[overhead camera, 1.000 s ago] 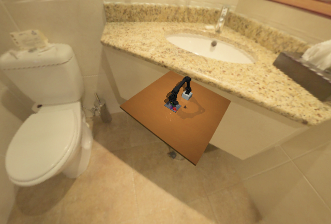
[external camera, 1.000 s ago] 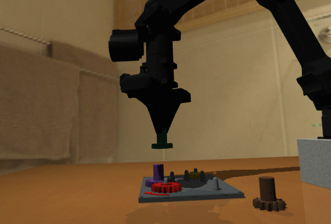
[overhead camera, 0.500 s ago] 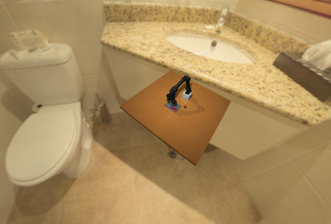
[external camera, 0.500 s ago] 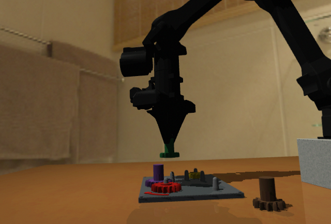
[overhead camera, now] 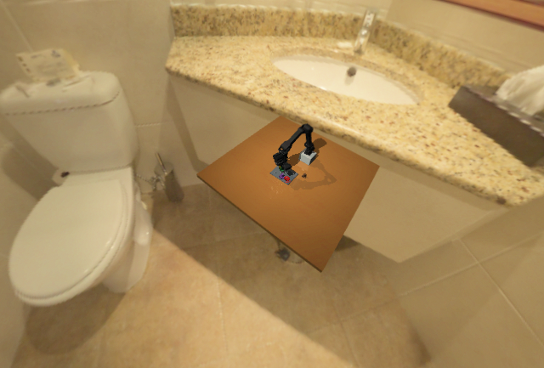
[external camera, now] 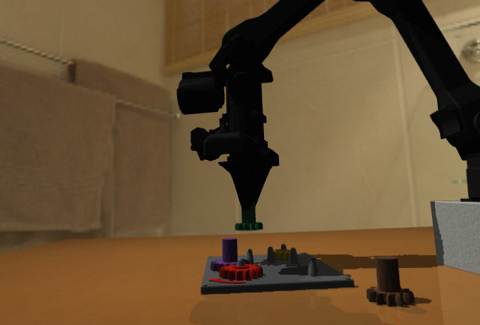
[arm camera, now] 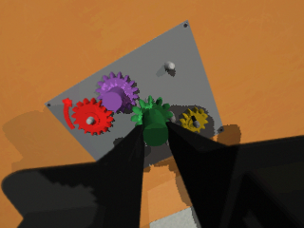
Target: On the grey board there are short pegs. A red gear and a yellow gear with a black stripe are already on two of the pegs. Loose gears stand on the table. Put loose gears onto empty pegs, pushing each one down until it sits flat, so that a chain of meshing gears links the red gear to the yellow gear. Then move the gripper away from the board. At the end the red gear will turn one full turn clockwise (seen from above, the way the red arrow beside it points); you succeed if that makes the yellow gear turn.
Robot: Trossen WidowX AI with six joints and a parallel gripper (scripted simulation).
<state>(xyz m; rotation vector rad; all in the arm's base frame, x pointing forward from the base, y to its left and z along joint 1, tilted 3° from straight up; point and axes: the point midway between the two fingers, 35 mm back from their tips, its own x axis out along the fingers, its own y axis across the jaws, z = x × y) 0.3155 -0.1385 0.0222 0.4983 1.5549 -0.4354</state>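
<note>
My gripper tip is 10 mm above the green gear. Round my gripper tip: yellow gear (70 mm below, 70 mm behind, 30 mm to the right); purple gear (60 mm below, 40 mm ahead, 20 mm to the left); red gear (70 mm to the left, 70 mm below, 30 mm ahead).
</note>
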